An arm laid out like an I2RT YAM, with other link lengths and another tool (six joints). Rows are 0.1 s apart.
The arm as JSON. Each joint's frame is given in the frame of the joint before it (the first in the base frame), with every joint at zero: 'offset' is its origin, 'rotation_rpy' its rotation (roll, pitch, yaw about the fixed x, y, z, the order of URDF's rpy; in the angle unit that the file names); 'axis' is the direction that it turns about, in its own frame. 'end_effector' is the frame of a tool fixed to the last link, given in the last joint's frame.
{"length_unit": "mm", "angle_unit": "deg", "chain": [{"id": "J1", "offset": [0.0, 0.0, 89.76], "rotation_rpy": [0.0, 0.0, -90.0], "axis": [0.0, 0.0, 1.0]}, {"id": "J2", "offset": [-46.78, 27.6, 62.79], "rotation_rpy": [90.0, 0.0, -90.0], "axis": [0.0, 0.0, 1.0]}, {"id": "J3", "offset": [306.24, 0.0, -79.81], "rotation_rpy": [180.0, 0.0, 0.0], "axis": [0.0, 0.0, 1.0]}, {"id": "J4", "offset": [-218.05, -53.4, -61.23], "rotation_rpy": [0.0, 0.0, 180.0], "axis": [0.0, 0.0, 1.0]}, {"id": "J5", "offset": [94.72, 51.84, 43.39], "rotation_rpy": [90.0, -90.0, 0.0], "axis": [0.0, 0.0, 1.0]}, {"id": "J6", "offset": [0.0, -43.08, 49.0], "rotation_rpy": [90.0, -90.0, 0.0], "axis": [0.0, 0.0, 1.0]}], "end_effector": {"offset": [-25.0, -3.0, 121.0], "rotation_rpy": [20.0, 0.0, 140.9]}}
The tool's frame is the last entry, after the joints.
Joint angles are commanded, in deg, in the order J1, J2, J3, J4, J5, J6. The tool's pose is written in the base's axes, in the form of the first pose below.
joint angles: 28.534 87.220 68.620 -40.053 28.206 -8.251
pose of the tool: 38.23, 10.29, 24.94, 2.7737, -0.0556, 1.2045
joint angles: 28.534 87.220 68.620 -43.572 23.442 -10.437
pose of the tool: 36.80, 11.02, 23.51, 2.8672, -0.0353, 1.2713
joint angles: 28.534 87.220 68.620 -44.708 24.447 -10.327
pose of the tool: 36.53, 10.56, 23.34, 2.8698, -0.0113, 1.2616
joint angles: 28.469 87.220 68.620 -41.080 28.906 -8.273
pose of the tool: 37.98, 9.91, 24.76, 2.7772, -0.0349, 1.1973
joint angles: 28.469 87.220 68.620 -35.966 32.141 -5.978
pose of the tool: 39.59, 9.77, 26.55, 2.6863, -0.1027, 1.1438
